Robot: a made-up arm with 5 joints. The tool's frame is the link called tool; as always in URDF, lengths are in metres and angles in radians. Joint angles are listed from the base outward.
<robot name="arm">
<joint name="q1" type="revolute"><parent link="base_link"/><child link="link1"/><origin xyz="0 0 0.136" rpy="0 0 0"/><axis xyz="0 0 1"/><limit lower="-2.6" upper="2.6"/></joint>
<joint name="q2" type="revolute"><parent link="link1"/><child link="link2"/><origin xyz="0.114 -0.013 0.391" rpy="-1.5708 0 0"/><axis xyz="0 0 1"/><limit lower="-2.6" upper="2.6"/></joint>
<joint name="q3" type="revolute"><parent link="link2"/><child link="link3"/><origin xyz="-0.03 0.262 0.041" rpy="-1.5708 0 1.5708"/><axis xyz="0 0 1"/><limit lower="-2.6" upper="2.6"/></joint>
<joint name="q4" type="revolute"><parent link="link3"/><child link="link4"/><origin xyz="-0.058 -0.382 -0.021" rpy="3.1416 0 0"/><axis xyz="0 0 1"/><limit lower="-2.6" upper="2.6"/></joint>
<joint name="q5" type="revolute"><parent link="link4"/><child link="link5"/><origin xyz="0.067 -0.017 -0.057" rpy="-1.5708 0 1.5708"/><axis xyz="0 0 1"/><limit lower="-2.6" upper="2.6"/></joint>
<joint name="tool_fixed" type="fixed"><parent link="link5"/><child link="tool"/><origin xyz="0.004 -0.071 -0.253" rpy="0 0 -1.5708"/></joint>
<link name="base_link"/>
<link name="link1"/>
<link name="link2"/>
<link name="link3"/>
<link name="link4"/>
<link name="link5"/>
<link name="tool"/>
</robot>
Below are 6 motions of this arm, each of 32 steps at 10 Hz.
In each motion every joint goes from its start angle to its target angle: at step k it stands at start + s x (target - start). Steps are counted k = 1, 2, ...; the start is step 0. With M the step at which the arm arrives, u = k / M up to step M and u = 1 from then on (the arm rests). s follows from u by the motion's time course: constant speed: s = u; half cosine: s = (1 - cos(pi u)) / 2; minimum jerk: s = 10 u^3 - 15 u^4 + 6 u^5.
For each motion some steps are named. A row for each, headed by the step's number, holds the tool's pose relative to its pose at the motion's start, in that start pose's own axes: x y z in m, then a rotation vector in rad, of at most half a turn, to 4 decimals.
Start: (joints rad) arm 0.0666 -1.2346 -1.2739 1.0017 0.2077
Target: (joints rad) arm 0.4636 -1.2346 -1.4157 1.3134 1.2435
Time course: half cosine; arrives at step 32
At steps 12, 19, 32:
12: 0.0058 0.1213 0.0233 0.2498 -0.0651 0.2896
19: 0.0099 0.2362 0.0857 0.4939 -0.2307 0.5878
32: 0.0118 0.3257 0.1820 0.6950 -0.5060 0.8664

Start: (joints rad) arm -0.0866 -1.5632 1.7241 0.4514 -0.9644
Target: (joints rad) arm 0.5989 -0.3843 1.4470 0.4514 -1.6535
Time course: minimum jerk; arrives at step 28
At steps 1, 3, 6, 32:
1: -0.0004 -0.0002 0.0002 0.0001 0.0004 0.0002
3: -0.0085 -0.0047 0.0057 0.0028 0.0103 0.0046
6: -0.0542 -0.0329 0.0393 0.0179 0.0682 0.0309
32: -0.1527 -0.7238 0.4697 0.1057 0.7986 0.5684

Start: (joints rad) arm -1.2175 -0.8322 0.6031 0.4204 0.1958
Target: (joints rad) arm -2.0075 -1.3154 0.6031 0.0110 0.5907
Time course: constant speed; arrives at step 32
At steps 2, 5, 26, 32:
2: 0.0238 -0.0435 -0.0163 -0.0660 -0.0098 -0.0133
5: 0.0554 -0.1123 -0.0367 -0.1669 -0.0197 -0.0324
26: 0.1334 -0.6456 -0.0211 -0.9021 0.0743 -0.1534
32: 0.1130 -0.7885 0.0364 -1.1108 0.1518 -0.1895

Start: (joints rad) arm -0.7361 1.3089 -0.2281 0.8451 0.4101
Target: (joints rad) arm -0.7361 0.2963 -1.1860 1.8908 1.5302
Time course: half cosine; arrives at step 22
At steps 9, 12, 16, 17, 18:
9: 0.0631 0.2756 0.2120 0.5640 -0.4588 0.7527
12: -0.0331 0.3688 0.3902 0.9017 -0.7427 1.1769
16: -0.2160 0.3481 0.6023 1.3632 -1.1012 1.5830
17: -0.2522 0.3260 0.6404 1.4649 -1.1733 1.6395
18: -0.2815 0.3031 0.6715 1.5544 -1.2346 1.6791

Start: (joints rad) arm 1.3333 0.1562 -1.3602 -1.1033 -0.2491
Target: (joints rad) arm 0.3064 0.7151 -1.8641 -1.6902 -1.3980
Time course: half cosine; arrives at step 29
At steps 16, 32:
16: -0.0845 -0.1780 0.0312 0.0227 0.2363 -1.2902
32: -0.2401 -0.1798 0.0279 0.0367 0.5483 -2.1496

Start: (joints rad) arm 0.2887 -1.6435 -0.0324 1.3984 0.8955
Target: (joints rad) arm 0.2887 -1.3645 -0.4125 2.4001 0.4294
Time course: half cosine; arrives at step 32
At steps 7, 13, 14, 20, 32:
7: 0.0490 0.0407 0.0157 0.1027 -0.1185 -0.0844
13: 0.1531 0.1110 0.0734 0.3300 -0.3639 -0.2615
14: 0.1729 0.1220 0.0884 0.3763 -0.4114 -0.2954
20: 0.2820 0.1669 0.1998 0.6685 -0.6938 -0.4862
32: 0.3652 0.1756 0.3462 1.0027 -0.9866 -0.6456

